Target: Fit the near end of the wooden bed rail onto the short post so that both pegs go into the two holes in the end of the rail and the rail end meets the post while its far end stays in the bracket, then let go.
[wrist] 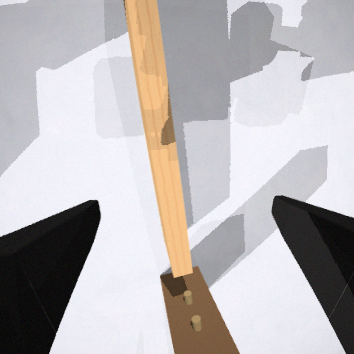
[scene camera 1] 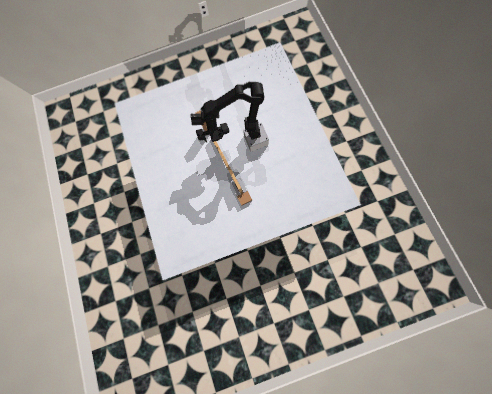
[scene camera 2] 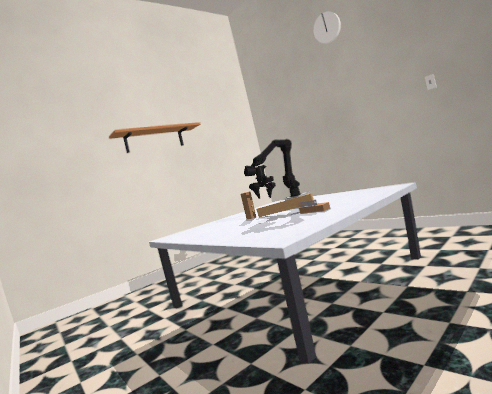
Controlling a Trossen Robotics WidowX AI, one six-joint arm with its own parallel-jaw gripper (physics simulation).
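Pixels of known places: gripper, between the fingertips: (wrist: pixel 187 206) (scene camera 2: pixel 265 198); arm's base, origin of its link: (scene camera 1: pixel 254 133) (scene camera 2: pixel 295 195).
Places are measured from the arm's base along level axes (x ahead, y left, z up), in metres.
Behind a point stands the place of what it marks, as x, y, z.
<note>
The wooden rail (scene camera 1: pixel 228 167) @[0.230, 0.156, 0.008] (scene camera 2: pixel 284 204) @[0.244, 0.117, -0.017] (wrist: pixel 167 200) @[0.254, -0.045, -0.012] slants across the table. Its far end sits in the grey bracket (scene camera 2: pixel 308 203) @[0.221, 0.294, -0.031]. Its near end is low, close to the foot of the short post (scene camera 2: pixel 248 205) @[0.297, -0.165, 0.012] (wrist: pixel 212 341) @[0.284, -0.162, 0.022] and apart from it in the scene camera 2 view. In the wrist view the post shows two pegs, one peg (wrist: pixel 188 297) @[0.274, -0.154, -0.024] nearer the rail end and another peg (wrist: pixel 196 323) @[0.273, -0.153, 0.008] farther off, both outside the rail. The holes in the rail end do not show. My gripper (scene camera 1: pixel 210 136) @[0.257, -0.030, 0.039] (scene camera 2: pixel 264 195) @[0.257, -0.030, 0.039] (wrist: pixel 187 206) @[0.257, -0.030, 0.039] is open and empty above the near part of the rail, its fingers to either side.
A brown block (scene camera 1: pixel 244 199) @[0.204, 0.370, -0.045] (scene camera 2: pixel 315 207) @[0.242, 0.349, -0.054] lies at the bracket end of the rail. The arm's grey base (scene camera 1: pixel 256 138) @[0.002, 0.035, 0.003] stands on the white table (scene camera 1: pixel 300 175) @[-0.189, 0.340, -0.079] (scene camera 2: pixel 220 239) @[0.758, 0.137, -0.080], beside the rail. Shadows of the arm fall across the table and rail.
</note>
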